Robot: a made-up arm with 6 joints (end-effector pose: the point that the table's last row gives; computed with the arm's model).
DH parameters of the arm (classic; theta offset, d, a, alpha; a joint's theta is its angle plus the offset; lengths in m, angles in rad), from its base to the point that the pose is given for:
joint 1: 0 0.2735 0 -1.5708
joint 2: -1.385 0 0.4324 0
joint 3: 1.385 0 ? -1.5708
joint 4: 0 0.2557 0 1.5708
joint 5: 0 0 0.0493 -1.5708
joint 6: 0 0.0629 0 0
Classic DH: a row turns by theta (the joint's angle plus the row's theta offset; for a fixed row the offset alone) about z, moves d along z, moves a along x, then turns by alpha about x.
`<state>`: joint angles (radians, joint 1 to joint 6).
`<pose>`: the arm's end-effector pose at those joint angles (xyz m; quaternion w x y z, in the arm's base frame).
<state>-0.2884 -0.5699 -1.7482 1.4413 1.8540 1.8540</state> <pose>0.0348 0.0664 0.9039 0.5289 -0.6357 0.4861 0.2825</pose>
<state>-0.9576 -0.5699 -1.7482 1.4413 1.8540 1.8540</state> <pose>0.0685 0.0305 0.9039 0.5924 -0.4408 0.6679 0.0931</pose>
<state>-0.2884 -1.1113 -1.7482 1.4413 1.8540 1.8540</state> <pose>-0.2786 0.1594 0.8212 0.5859 -0.7252 0.3543 0.0722</pose>
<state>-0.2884 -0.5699 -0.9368 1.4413 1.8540 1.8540</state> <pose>0.1417 0.0347 0.7043 0.3734 -0.4179 0.6151 0.5546</pose>
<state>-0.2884 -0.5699 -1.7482 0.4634 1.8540 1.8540</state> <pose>0.0603 0.0167 0.8622 0.2995 -0.5531 0.7772 -0.0178</pose>
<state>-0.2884 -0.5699 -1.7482 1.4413 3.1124 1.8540</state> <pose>-0.0377 0.0641 0.8441 0.0115 0.8593 -0.3204 -0.3985</pose>
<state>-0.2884 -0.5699 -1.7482 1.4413 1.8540 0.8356</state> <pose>0.0348 0.0664 0.9039 0.5995 -0.7920 0.1145 -0.0112</pose>
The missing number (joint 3, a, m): 0.0579
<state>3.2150 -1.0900 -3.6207 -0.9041 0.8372 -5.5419</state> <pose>0.6717 0.0602 0.4920 0.8335 -0.2796 0.4377 0.1886</pose>
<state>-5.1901 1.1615 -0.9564 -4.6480 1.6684 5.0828</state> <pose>0.1342 0.4055 0.0643 0.5162 -0.6614 -0.1460 0.5241</pose>
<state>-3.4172 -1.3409 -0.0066 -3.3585 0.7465 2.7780</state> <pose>0.0519 -0.0161 0.4365 0.8072 0.1252 -0.4922 -0.3009</pose>
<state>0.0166 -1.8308 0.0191 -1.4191 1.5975 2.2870</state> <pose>-0.1471 -0.0659 0.3606 0.1886 0.2395 -0.7205 0.6228</pose>
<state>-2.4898 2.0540 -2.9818 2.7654 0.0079 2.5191</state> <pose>-0.4895 -0.3509 -0.1759 0.4442 0.6563 -0.6051 -0.0765</pose>
